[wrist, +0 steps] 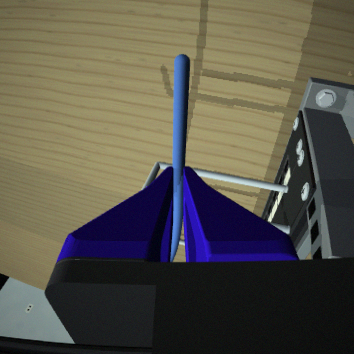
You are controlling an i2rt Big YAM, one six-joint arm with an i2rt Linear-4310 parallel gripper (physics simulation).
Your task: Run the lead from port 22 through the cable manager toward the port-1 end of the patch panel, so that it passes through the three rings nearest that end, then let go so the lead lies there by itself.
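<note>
The blue lead (pixel 181 110) is pinched between the fingertips of my gripper (pixel 178 177). Its rounded free end sticks out beyond the tips, toward the top of the wrist view, and the part behind the tips runs back between the fingers. My gripper is shut on it. A grey wire ring (pixel 235 179) of the cable manager shows behind and beside the fingertips, partly hidden by the fingers. The patch panel (pixel 331 145) stands at the right, with its end bracket and a bolt in view. Port 22 and the lead's far part do not show.
The wooden table top (pixel 90 100) lies below, with shadows of the lead and of ring wires on it. A pale grey surface (pixel 30 320) with a small two-dot mark shows at the lower left. The panel's bracket (pixel 312 97) rises at the right edge, beside the ring.
</note>
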